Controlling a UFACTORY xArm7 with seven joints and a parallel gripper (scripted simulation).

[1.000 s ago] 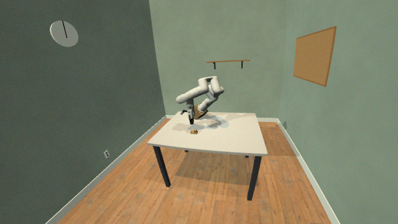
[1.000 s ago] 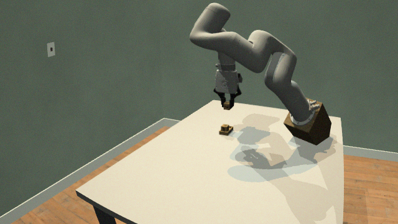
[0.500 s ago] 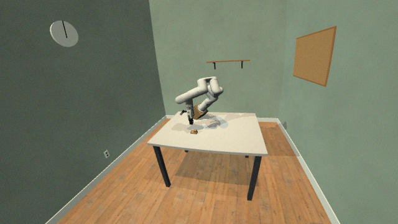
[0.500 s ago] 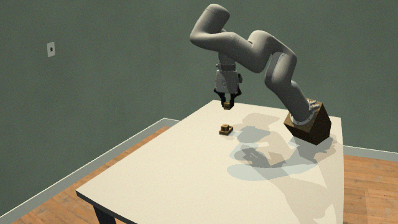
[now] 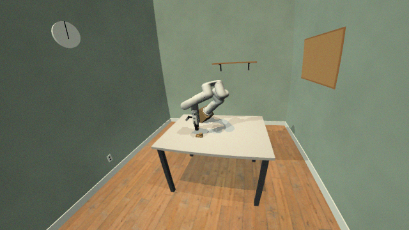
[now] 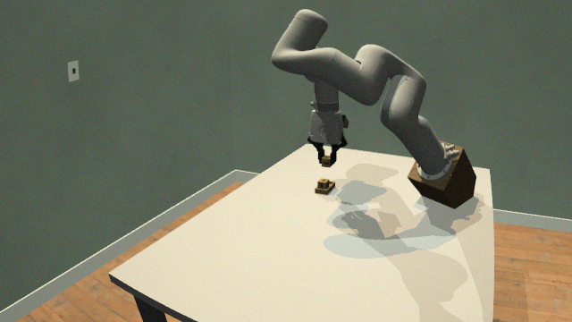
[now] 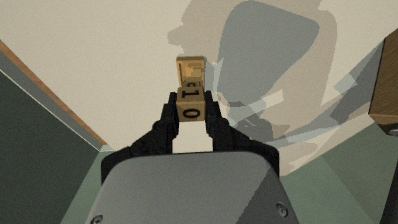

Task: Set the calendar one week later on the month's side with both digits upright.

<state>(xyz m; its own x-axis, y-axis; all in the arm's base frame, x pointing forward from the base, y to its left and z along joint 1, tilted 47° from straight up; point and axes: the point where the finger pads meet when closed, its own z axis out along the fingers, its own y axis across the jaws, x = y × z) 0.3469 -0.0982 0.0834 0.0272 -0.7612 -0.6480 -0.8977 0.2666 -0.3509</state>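
Now: the wooden calendar tray 2 cm to the left of my hand and 10 cm below it. From my hand the other things lie so: digit cube: 1 cm below.
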